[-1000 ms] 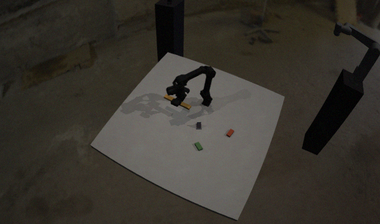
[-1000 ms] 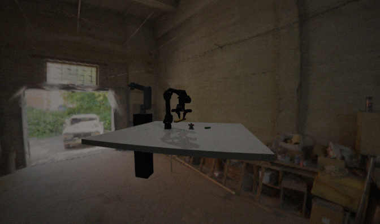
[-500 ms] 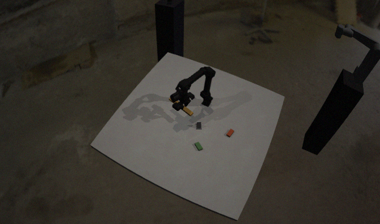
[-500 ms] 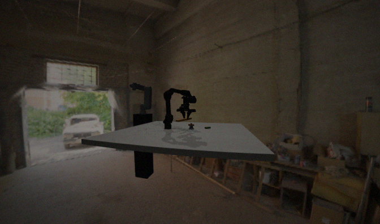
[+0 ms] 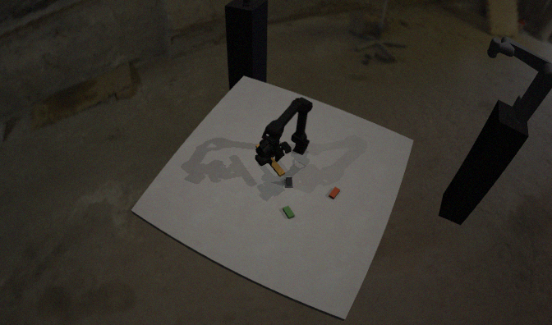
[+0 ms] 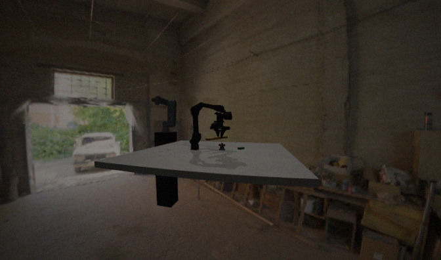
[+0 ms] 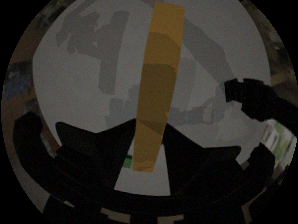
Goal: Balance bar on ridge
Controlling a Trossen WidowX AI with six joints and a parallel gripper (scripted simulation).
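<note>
Right now my gripper tip is 3 cm to the left of the bar and 2 cm past it. From my gripper tip the other things lie so: green block 18 cm to the left, 17 cm ahead, 11 cm below; then orange-red block 35 cm to the left, 11 cm below, 5 cm behind.
</note>
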